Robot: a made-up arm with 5 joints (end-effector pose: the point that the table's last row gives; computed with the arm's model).
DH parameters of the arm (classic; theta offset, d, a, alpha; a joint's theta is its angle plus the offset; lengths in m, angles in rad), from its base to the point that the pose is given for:
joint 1: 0 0.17 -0.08 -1.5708
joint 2: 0 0.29 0.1 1.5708
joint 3: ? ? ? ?
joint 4: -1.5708 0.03 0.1 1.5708
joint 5: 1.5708 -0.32 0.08 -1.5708
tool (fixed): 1.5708 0.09 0 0
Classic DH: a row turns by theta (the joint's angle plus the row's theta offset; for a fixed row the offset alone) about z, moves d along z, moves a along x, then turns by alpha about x.
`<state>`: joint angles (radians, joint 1 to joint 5).
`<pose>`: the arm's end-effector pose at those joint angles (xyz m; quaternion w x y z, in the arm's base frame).
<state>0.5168 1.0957 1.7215 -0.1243 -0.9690</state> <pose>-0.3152 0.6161 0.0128 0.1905 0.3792 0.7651 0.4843</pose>
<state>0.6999 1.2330 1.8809 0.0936 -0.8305</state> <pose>-0.4168 0.5959 0.0950 0.0824 0.4279 0.7392 0.5136</pose>
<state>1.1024 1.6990 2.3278 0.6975 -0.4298</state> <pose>-0.4557 0.5319 0.1696 0.0163 -0.6404 -0.6953 -0.3258</pose>
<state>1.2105 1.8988 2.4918 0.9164 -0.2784</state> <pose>-0.4246 0.5128 0.0954 0.0477 0.6967 0.6893 0.1930</pose>
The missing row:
joint 3: 0 0.18 0.08 1.5708
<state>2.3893 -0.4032 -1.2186 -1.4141 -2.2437</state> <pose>-0.2472 -0.2526 0.0224 0.4398 0.4439 0.7303 -0.2761</pose>
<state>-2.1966 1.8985 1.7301 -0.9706 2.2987</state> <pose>0.4875 -0.0963 0.2319 0.9279 -0.2922 -0.2155 0.0848</pose>
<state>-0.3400 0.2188 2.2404 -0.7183 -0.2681</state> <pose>0.1310 0.5956 0.1110 0.5506 -0.1134 0.3355 0.7559</pose>
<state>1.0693 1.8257 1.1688 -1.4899 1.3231</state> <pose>-0.4684 -0.0185 0.1019 0.4793 0.0629 -0.3363 -0.8082</pose>
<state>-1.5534 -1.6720 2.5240 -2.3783 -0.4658</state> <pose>0.2939 0.1181 0.5051 0.0366 -0.5431 0.5418 -0.6404</pose>
